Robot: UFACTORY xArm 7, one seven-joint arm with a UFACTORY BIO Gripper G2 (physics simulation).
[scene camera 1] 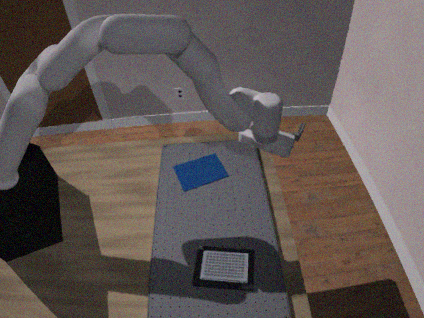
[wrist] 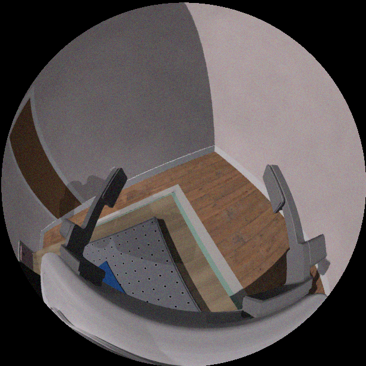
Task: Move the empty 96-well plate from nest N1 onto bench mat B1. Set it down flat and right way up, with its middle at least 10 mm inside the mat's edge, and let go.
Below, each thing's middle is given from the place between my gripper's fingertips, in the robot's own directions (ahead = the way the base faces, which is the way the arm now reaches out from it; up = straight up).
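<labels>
Blue bench mat B1 [scene camera 1: 207, 169]: my gripper 0.17 m above it, 0.28 m past it, 0.11 m to the left of it. Counted from my gripper: 96-well plate [scene camera 1: 216, 265], 0.15 m below, 0.47 m to the right, 0.17 m behind; black nest N1 [scene camera 1: 210, 284], 0.16 m below, 0.47 m to the right, 0.17 m behind.
</labels>
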